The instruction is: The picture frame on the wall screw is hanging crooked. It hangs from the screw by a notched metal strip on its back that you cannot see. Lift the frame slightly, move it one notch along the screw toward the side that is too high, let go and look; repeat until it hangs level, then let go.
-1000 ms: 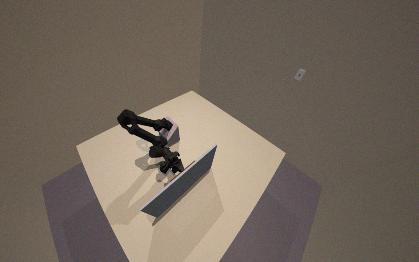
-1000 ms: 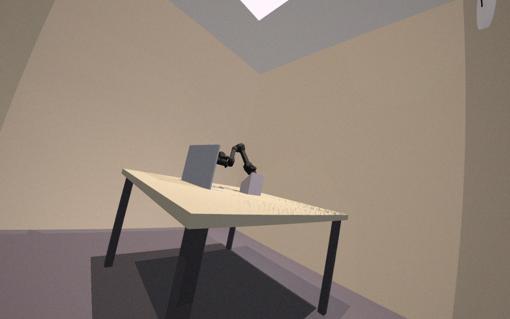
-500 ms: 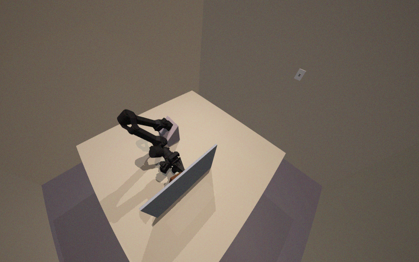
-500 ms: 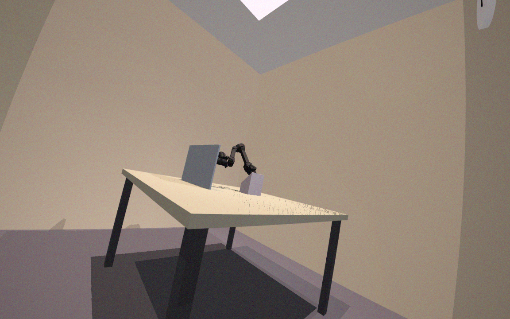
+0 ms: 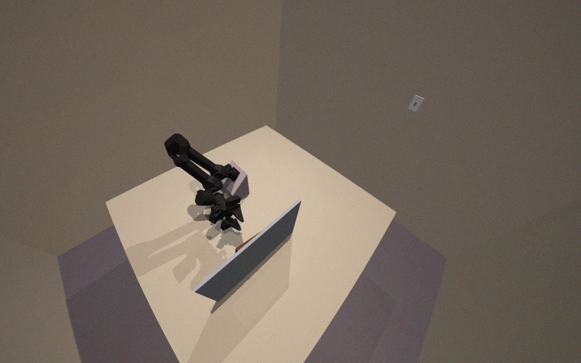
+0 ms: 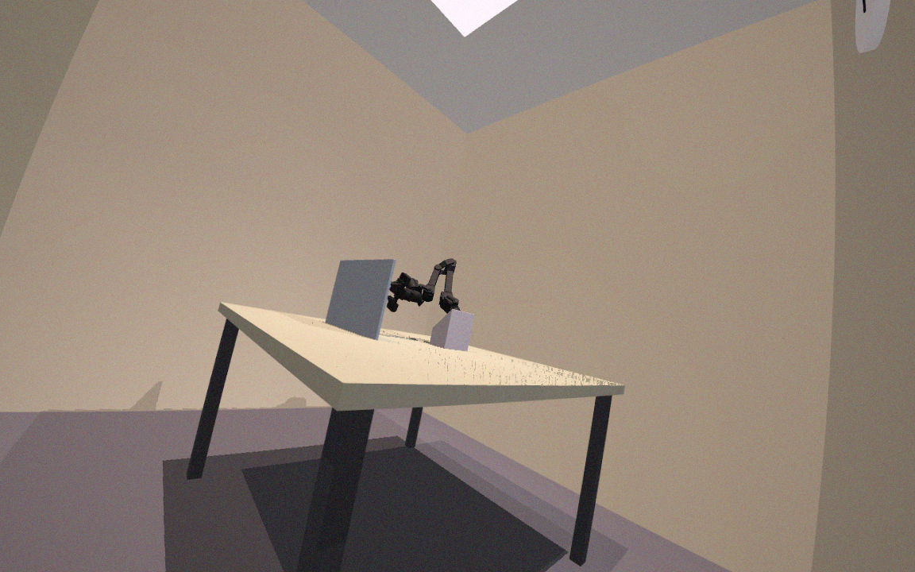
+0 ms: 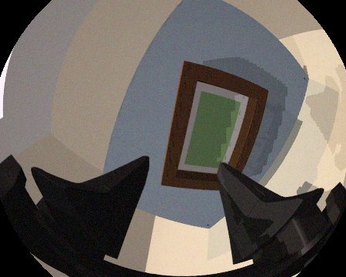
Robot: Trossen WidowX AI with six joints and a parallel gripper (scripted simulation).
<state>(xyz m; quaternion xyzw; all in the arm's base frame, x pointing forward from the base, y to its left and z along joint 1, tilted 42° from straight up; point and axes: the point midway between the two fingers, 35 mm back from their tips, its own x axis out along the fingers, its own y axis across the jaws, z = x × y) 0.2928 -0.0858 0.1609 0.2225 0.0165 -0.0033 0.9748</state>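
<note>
My gripper tip is now 100 mm short of the picture frame, 50 mm above it and 10 mm to the left of it. The rest, counted from my gripper tip: wall panel (110 mm ahead, 50 mm below, 10 mm to the right).
</note>
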